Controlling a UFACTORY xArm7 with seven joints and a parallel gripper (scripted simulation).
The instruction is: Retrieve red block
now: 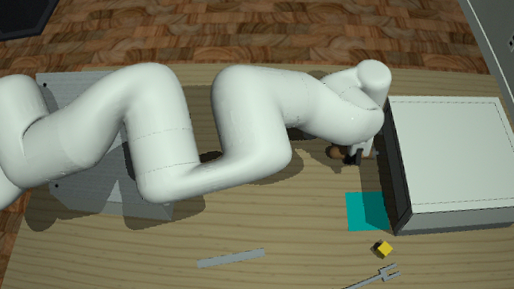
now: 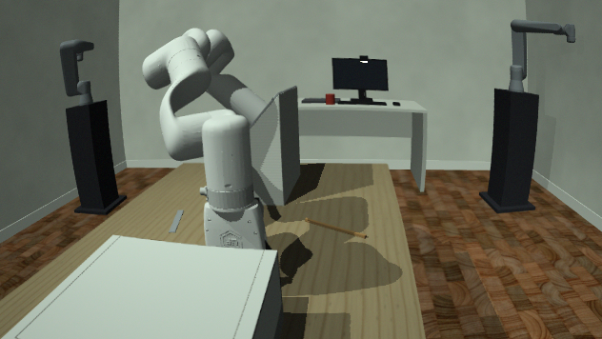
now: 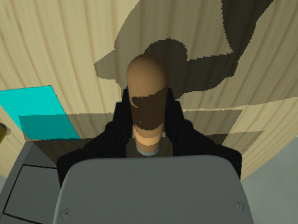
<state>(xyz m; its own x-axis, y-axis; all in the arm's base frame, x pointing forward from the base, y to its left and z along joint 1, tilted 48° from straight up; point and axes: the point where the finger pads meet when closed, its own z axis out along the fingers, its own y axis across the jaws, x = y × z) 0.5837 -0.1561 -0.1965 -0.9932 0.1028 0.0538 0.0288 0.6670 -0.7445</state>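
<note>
Now: the teal square 150 mm to the right of my hand, 20 mm below it and 20 mm ahead of it. Also, from my hand: red block (200 mm ahead, 120 mm to the right, 10 mm below); hook tool (120 mm ahead, 40 mm to the right, 10 mm below); yellow block (250 mm to the right, 40 mm ahead, 10 mm below).
</note>
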